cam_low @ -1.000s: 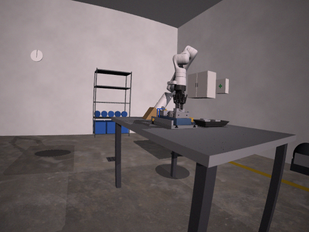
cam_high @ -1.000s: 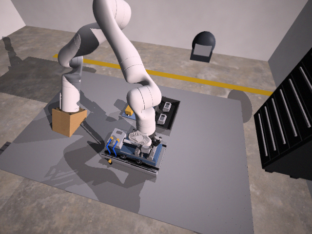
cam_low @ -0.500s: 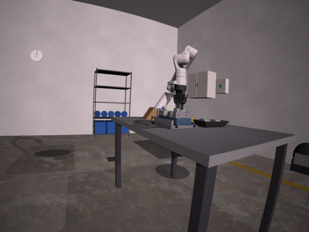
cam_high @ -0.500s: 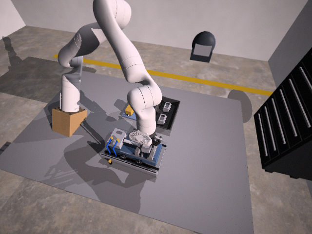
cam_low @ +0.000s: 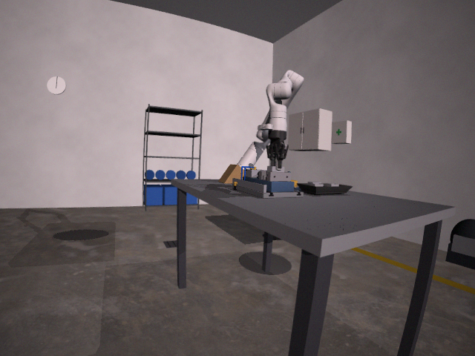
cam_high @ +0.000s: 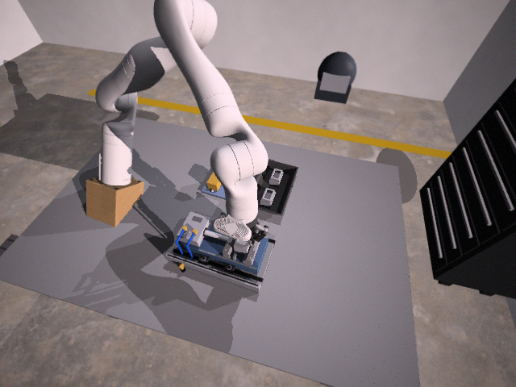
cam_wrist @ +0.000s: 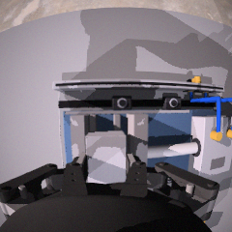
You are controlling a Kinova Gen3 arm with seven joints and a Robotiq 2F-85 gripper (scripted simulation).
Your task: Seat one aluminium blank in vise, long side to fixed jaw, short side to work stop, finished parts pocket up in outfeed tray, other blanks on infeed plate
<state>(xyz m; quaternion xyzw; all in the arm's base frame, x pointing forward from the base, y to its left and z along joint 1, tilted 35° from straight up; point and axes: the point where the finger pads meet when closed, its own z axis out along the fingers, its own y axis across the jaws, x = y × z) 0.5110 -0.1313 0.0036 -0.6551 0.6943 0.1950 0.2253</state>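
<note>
Now: the vise 70 mm behind my hand and 80 mm below it. From my hand the other things lie so: vise rail 70 mm behind, 90 mm to the right, 90 mm below; brass blank 200 mm behind, 240 mm to the left, 100 mm below; hose block 160 mm behind, 10 mm to the left, 40 mm below.
</note>
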